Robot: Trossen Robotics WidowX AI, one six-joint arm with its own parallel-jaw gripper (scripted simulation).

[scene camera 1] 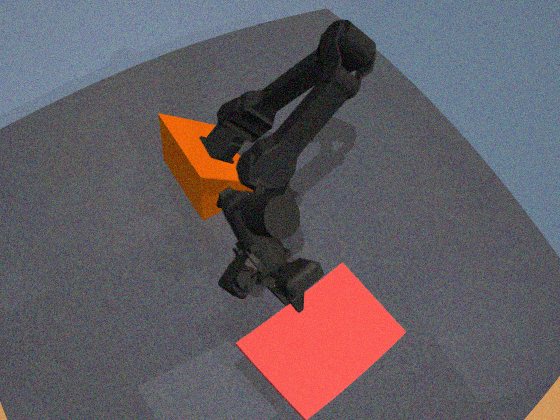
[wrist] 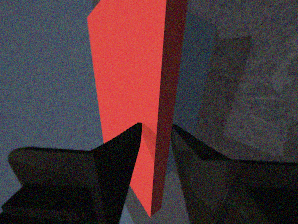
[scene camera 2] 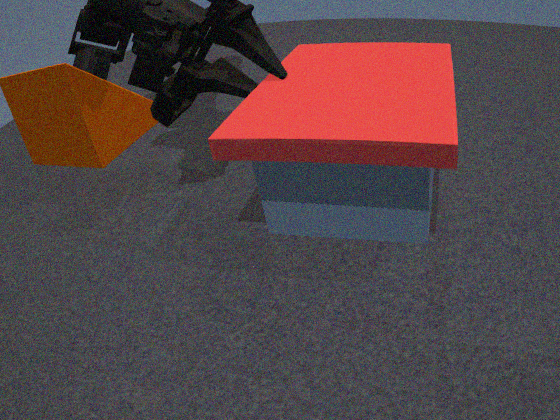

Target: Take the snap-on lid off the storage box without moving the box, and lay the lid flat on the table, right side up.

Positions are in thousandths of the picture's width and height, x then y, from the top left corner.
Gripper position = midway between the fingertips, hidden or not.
Observation:
In view: my gripper (scene camera 2: 496, 211), a red lid (scene camera 2: 703, 249) and a pale blue storage box (scene camera 2: 617, 480).
The red lid is seen too in scene camera 1 (scene camera 1: 553, 851) and in the wrist view (wrist: 458, 261). The pale blue storage box shows as well in the wrist view (wrist: 666, 190). My gripper shows as well in scene camera 1 (scene camera 1: 528, 737) and in the wrist view (wrist: 525, 569).

